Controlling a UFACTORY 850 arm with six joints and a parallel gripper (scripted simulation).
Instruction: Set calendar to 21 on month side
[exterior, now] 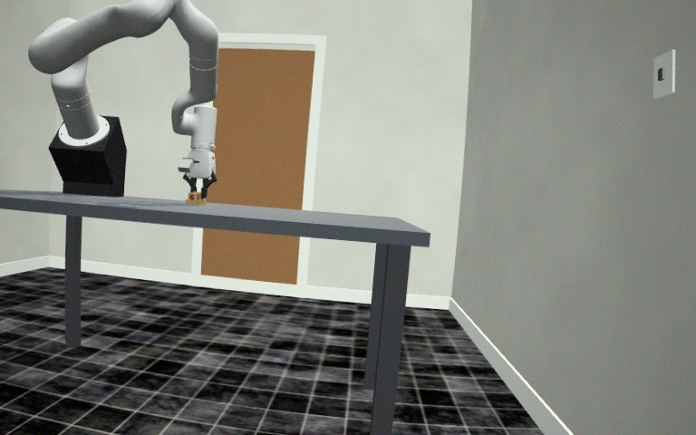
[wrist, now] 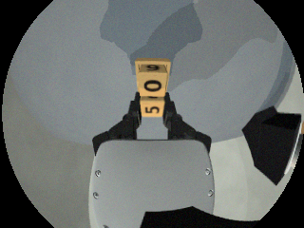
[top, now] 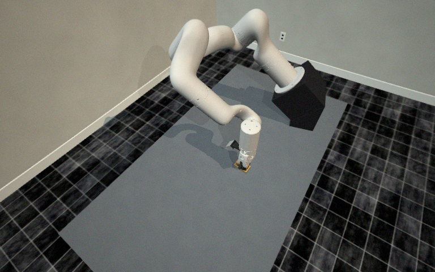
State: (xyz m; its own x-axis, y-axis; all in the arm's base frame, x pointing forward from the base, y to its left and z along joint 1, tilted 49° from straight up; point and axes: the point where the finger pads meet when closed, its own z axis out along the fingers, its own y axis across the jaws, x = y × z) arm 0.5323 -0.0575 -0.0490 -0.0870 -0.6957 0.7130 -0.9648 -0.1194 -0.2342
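Right now my hand is 40 mm above the orange tray and 20 mm to the left of it.
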